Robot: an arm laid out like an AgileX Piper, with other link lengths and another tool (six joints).
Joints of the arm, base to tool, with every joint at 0 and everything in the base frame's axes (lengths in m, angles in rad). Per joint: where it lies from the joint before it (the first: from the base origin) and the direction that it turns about. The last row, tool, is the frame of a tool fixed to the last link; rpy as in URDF.
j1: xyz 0 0 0.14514 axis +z
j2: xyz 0 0 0 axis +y
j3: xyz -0.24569 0 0.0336 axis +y
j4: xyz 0.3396 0 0.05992 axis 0.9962 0 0.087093
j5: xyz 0 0 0 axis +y
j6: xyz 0.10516 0 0.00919 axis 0.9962 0 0.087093
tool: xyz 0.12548 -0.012 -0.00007 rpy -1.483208 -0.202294 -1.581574
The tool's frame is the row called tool.
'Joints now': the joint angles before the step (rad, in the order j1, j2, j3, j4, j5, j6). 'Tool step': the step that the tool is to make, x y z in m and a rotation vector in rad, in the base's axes. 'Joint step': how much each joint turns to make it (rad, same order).
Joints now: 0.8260 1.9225 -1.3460 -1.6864 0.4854 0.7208
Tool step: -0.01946 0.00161 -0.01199 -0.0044 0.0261 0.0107
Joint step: 0.0288 -0.0318 0.0631 0.0051 0.0090 0.0205
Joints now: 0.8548 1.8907 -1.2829 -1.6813 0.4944 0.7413
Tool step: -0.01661 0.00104 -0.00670 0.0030 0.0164 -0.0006
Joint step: 0.0293 -0.0273 0.0477 0.0094 0.0196 0.0208
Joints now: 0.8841 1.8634 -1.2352 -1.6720 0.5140 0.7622
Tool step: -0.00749 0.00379 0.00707 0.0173 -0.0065 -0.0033
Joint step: 0.0201 -0.0187 0.0093 0.0057 0.0179 0.0129
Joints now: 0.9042 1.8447 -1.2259 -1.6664 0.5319 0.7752
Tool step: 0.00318 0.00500 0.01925 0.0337 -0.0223 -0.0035
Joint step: 0.0022 -0.0100 -0.0275 0.0015 0.0036 0.0049
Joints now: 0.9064 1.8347 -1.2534 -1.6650 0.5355 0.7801
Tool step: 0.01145 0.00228 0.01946 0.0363 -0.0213 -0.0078
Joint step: -0.0159 0.0058 -0.0480 0.0009 -0.0099 0.0008
